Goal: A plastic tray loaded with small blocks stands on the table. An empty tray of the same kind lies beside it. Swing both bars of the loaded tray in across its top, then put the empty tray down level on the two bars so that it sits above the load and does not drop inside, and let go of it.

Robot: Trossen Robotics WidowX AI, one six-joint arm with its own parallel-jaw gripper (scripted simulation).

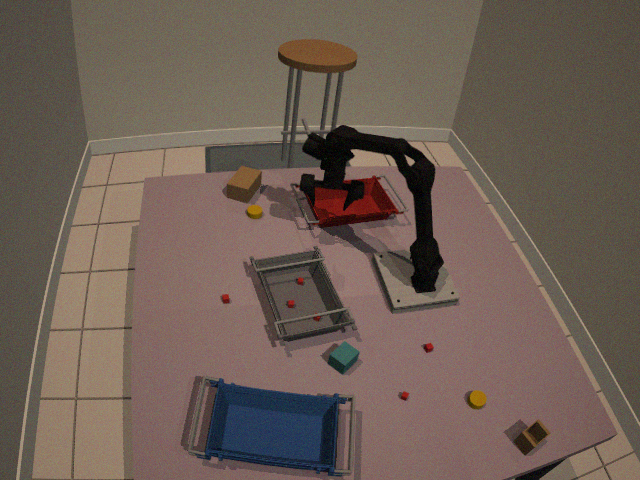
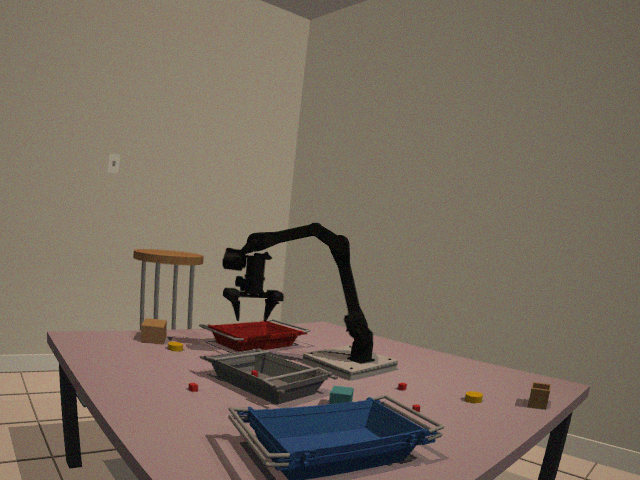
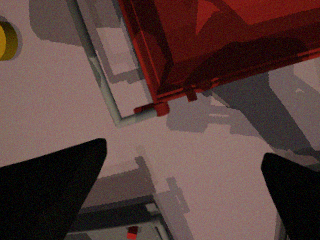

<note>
My gripper (image 2: pixel 251 321) is open, with nothing in its grasp. Also in view: a red tray (image 1: pixel 376 205) and a tan box (image 1: pixel 243 185).
The red tray also shows in image 2 (image 2: pixel 246 336). My gripper shows as well in image 1 (image 1: pixel 328 208) and in image 3 (image 3: pixel 184 153). Image 3 misses the tan box: it is out of frame.
</note>
